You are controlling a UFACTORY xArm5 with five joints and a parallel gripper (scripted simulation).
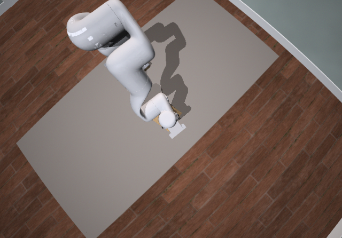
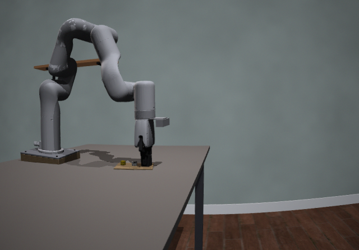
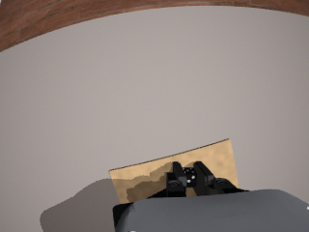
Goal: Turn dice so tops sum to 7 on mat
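The black die lies 1 cm below my hand. The rest, counted from my hand: white die: 5 cm behind, 1 cm to the left, 1 cm below; then yellow die: 9 cm behind, 3 cm to the left, 1 cm below; then tan mat: 5 cm behind, 2 cm below, 1 cm to the left.
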